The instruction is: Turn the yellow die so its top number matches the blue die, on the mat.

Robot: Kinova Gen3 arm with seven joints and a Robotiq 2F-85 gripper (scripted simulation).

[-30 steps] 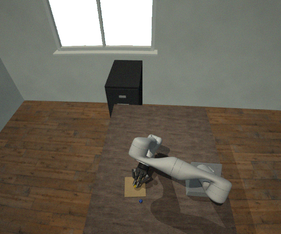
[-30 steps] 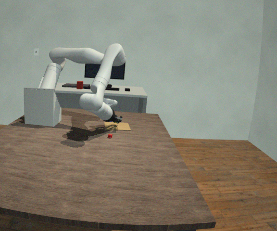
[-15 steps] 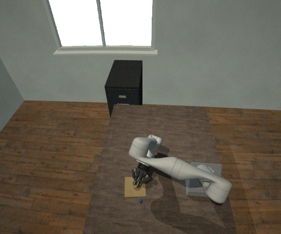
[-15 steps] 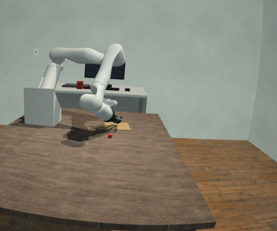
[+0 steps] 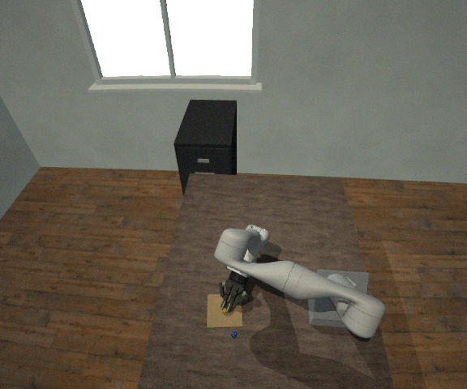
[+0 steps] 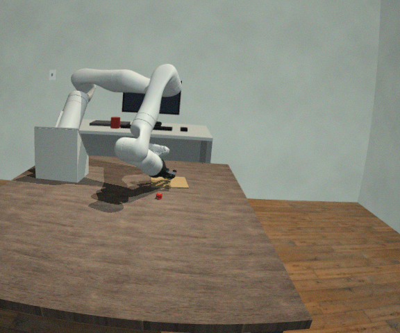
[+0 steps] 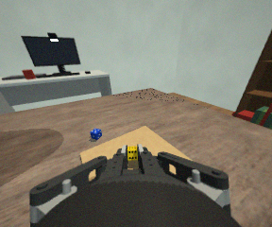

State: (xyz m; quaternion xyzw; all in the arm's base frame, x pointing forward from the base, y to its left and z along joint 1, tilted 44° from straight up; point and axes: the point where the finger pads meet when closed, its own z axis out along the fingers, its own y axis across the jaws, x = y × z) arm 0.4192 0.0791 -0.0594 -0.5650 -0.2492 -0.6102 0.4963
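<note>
The yellow die lies 1 cm ahead of my hand, 1 cm to the left of it and 1 cm below it. Round my hand: red die: 3 cm behind, 19 cm to the right, 2 cm below; then blue die: 3 cm behind, 11 cm to the left, 2 cm below; then tan mat: 1 cm ahead, 1 cm to the left, 3 cm below.
</note>
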